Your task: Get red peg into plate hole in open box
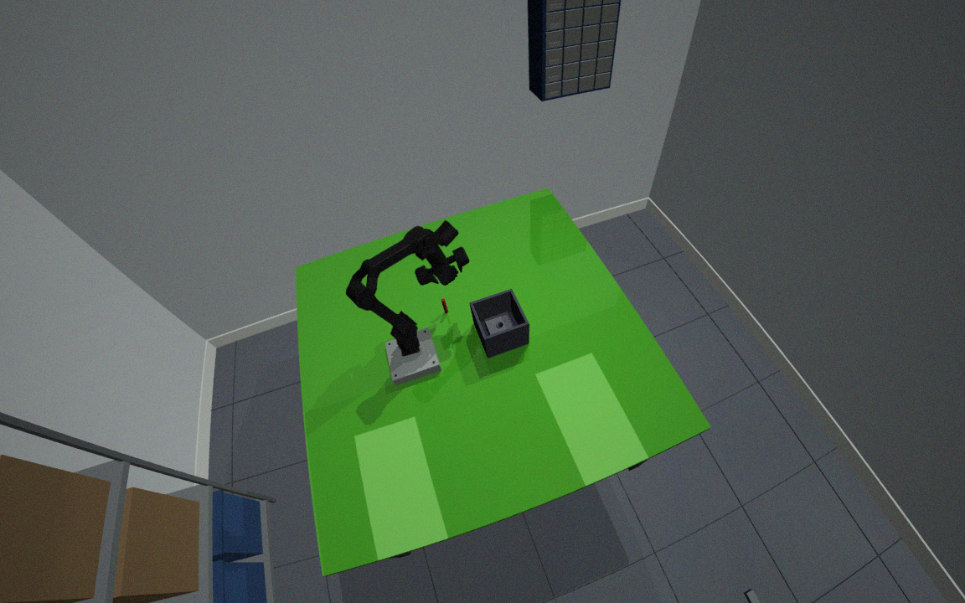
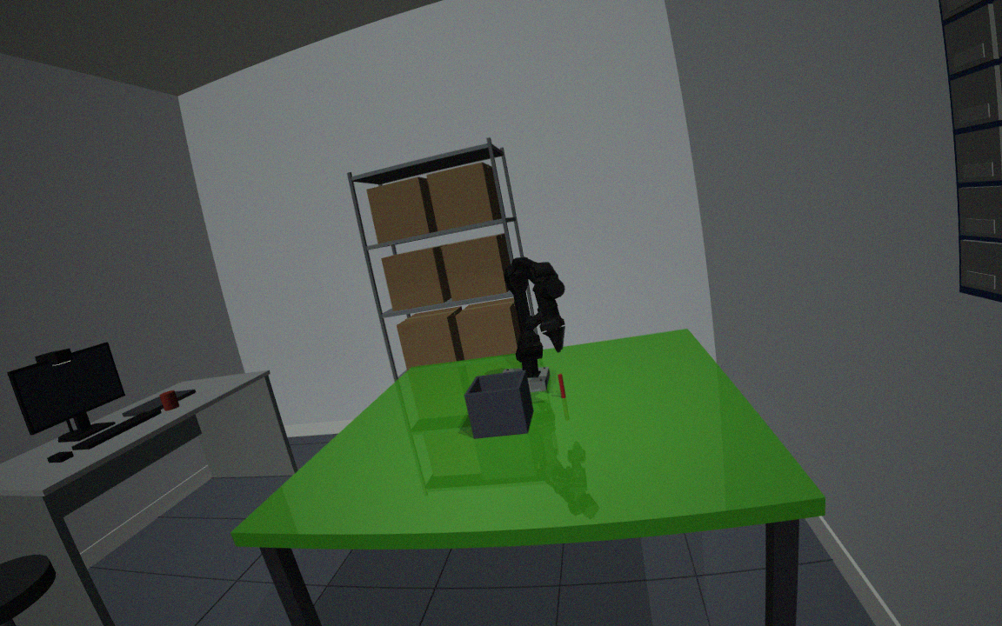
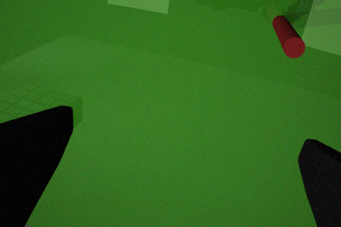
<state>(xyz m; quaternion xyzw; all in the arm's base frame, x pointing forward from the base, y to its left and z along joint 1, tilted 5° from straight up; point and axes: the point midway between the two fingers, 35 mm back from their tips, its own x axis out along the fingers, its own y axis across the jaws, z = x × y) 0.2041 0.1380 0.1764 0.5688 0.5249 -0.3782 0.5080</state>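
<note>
Right now the red peg is 50 mm behind my gripper tip, 20 mm to the right of it and 130 mm below it. Also, from my gripper tip: holed plate (130 mm ahead, 180 mm to the right, 130 mm below).
</note>
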